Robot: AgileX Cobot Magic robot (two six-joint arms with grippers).
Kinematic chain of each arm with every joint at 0, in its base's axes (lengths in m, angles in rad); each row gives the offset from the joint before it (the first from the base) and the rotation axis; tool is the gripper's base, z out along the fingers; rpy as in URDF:
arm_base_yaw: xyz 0 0 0.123 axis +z
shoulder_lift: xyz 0 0 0 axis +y
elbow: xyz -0.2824 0 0.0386 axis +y
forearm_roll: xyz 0.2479 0 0.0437 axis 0.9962 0 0.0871
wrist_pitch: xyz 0 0 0 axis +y
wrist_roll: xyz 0.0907 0 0.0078 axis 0.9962 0 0.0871
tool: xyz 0 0 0 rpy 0 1.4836 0
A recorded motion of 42 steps. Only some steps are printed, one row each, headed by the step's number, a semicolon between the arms.
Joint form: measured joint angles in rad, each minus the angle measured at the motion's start. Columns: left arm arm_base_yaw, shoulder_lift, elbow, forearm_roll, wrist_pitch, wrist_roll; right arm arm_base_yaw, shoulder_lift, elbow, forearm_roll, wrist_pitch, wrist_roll.
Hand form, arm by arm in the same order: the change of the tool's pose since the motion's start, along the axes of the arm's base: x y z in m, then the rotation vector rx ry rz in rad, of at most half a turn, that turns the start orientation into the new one. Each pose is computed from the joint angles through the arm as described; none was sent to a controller.
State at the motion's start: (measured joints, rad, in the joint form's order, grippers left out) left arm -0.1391 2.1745 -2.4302 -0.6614 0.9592 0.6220; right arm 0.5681 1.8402 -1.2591 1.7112 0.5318 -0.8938
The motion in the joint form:
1: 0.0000 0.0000 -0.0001 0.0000 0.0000 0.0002; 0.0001 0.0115 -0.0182 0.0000 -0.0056 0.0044
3: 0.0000 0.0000 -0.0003 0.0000 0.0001 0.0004; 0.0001 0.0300 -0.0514 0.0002 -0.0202 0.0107
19: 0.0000 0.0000 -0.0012 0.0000 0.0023 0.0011; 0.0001 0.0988 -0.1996 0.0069 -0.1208 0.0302
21: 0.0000 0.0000 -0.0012 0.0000 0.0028 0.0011; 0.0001 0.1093 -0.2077 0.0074 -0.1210 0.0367
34: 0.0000 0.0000 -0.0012 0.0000 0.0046 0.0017; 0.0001 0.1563 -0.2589 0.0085 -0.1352 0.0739
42: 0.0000 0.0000 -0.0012 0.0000 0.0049 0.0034; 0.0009 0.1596 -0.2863 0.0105 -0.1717 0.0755
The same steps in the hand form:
1: 0.0000 0.0000 0.0000 0.0001 -0.0002 -0.0001; 0.0036 0.0019 0.0006 0.0027 -0.0027 -0.0063
3: 0.0000 0.0000 0.0001 0.0003 -0.0005 -0.0002; 0.0103 0.0048 0.0024 0.0067 -0.0115 -0.0214
19: -0.0002 0.0000 0.0002 0.0013 -0.0001 -0.0018; 0.0399 0.0140 0.0159 0.0208 -0.0695 -0.1206
21: -0.0002 -0.0001 0.0002 0.0015 0.0003 -0.0021; 0.0419 0.0152 0.0137 0.0226 -0.0620 -0.1231
34: -0.0004 -0.0001 0.0001 0.0024 0.0012 -0.0034; 0.0529 0.0209 0.0078 0.0373 -0.0357 -0.1484
42: -0.0004 -0.0001 0.0000 0.0037 0.0004 -0.0043; 0.0579 0.0209 0.0142 0.0394 -0.0569 -0.1820

